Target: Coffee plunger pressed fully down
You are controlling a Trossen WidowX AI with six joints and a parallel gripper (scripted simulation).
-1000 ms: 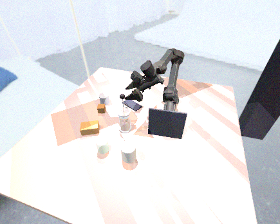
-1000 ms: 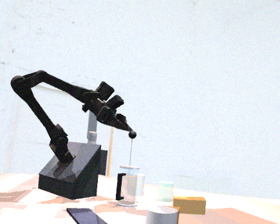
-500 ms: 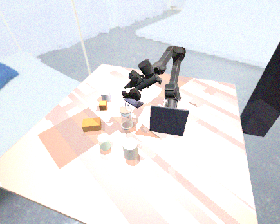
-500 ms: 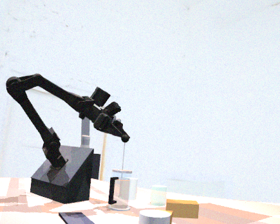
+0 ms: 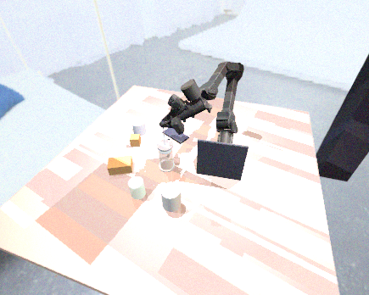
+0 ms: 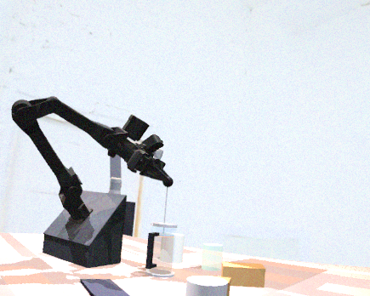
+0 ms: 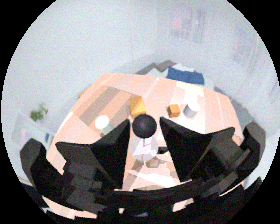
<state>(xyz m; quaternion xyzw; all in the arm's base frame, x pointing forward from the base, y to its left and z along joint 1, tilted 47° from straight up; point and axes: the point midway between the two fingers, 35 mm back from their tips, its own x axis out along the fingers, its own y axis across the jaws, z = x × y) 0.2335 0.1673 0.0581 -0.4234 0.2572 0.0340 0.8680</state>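
The glass coffee press lies 13 cm below my gripper tip and 2 cm to the right of it. The rest, counted from my gripper tip: greenish glass (22 cm below, 19 cm to the left, 6 cm ahead); then grey cup (24 cm ahead, 23 cm below, 22 cm to the right); then dark flat slab (26 cm below, 24 cm to the right, 3 cm ahead).
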